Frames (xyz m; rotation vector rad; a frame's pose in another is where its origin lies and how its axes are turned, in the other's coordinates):
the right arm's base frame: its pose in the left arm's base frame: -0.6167 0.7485 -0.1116 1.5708 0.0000 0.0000
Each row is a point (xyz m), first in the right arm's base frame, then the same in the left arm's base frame.
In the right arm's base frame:
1: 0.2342 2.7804 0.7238
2: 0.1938 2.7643 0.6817
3: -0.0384 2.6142 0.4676
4: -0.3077 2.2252 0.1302
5: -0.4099 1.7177 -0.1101
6: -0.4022 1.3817 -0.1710
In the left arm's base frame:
1: -0.3825 0.0247 2.6688
2: -0.4229 0.0668 2.6527
3: -0.6551 0.2809 2.5026
4: -0.9244 0.6183 2.1136
5: -1.0266 0.8586 1.6061
6: -1.0189 0.9195 1.2701

